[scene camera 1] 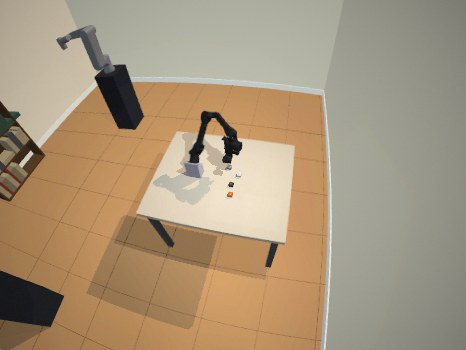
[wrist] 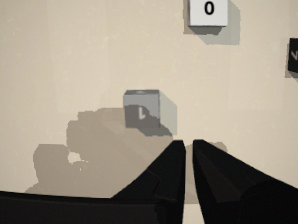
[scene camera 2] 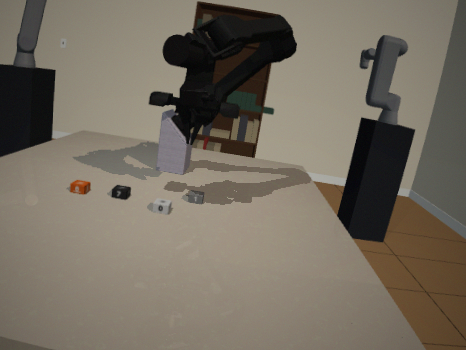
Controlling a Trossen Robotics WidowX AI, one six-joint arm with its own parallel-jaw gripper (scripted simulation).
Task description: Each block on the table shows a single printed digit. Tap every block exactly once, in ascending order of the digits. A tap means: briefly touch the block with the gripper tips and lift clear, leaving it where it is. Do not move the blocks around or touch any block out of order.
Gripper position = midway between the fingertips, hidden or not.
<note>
My gripper [scene camera 2: 189, 144] is shut, holding nothing. Also in view: a grey block [wrist: 142, 108].
My gripper shows as well in the wrist view [wrist: 187, 149].
</note>
